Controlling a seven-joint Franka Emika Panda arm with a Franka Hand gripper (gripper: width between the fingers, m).
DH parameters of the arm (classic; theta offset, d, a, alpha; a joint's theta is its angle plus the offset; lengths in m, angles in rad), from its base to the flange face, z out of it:
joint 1: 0 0.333 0 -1.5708
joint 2: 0 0 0 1.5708
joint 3: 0 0.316 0.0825 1.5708
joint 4: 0 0 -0.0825 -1.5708
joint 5: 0 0.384 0 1.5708
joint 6: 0 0 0.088 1.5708
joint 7: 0 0.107 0 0
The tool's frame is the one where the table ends.
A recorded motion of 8 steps. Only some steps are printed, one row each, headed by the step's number.
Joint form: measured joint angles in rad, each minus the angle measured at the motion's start. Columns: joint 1, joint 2, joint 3, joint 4, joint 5, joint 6, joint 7.
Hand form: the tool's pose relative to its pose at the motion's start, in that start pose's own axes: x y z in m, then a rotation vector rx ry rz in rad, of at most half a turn. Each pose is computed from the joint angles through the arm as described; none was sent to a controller.
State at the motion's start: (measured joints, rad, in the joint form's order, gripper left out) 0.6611 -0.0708 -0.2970 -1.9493 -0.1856 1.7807 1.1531
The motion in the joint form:
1: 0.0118 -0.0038 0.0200 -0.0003 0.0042 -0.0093 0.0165
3: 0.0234 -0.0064 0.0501 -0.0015 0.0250 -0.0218 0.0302
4: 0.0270 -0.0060 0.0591 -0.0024 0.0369 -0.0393 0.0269
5: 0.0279 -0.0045 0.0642 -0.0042 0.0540 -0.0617 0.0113
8: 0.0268 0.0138 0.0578 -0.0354 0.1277 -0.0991 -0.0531
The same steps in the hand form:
1: -0.0156 -0.0059 -0.0038 -0.0006 -0.0006 -0.0132
3: -0.0378 -0.0139 -0.0072 0.0004 -0.0154 -0.0360
4: -0.0456 -0.0151 -0.0063 -0.0120 -0.0303 -0.0497
5: -0.0511 -0.0147 -0.0034 -0.0293 -0.0538 -0.0689
8: -0.0598 -0.0133 0.0227 -0.0798 -0.1545 -0.1197

